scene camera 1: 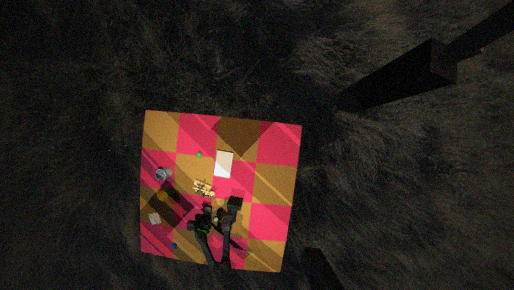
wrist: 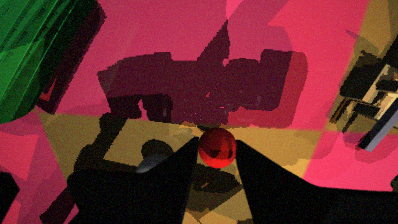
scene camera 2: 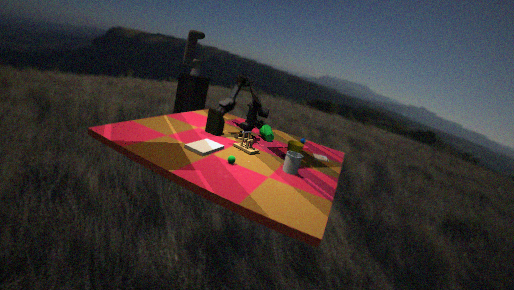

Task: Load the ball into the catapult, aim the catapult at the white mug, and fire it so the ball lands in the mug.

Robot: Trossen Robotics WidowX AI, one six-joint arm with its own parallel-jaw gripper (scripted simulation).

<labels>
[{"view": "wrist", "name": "my gripper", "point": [216,142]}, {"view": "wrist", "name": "red ball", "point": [217,147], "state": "held by my gripper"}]
</labels>
